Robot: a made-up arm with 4 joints.
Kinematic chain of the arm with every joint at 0, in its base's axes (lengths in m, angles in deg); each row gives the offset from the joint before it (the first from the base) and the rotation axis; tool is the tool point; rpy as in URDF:
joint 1: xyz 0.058 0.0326 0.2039 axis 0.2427 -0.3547 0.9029
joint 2: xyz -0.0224 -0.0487 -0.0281 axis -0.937 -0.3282 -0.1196
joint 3: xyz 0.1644 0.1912 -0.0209 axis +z
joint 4: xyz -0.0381 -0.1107 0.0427 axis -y
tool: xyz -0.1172 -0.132 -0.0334 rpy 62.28 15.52 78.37
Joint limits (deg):
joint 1: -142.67..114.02
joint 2: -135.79..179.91
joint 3: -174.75..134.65
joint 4: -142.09..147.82
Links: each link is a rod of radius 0.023 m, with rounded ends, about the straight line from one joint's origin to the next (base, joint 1, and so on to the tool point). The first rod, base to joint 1, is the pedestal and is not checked.
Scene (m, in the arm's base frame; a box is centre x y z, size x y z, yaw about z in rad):
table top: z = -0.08
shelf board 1: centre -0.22 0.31 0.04 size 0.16 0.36 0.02 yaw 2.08
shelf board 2: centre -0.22 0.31 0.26 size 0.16 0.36 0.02 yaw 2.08
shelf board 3: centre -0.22 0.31 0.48 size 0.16 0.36 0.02 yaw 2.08
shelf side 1: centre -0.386 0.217 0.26 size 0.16 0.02 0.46 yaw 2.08
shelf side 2: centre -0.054 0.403 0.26 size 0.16 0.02 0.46 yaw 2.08
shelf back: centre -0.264 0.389 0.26 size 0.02 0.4 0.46 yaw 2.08
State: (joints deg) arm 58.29 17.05 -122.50 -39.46
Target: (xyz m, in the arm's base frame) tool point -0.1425 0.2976 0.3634
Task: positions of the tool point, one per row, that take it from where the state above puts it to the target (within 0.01 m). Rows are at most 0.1 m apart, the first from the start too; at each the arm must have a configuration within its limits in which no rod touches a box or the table.
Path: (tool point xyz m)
1: -0.2118 0.2823 0.1493
2: -0.1895 0.2397 0.1431
3: -0.1649 0.1942 0.1493
4: -0.1369 0.1488 0.1671
5: -0.1377 0.1766 0.2283
6: -0.1216 0.1960 0.2954
7: -0.0897 0.2029 0.3634
8: -0.1174 0.2532 0.3642
9: -0.1425 0.2976 0.3634

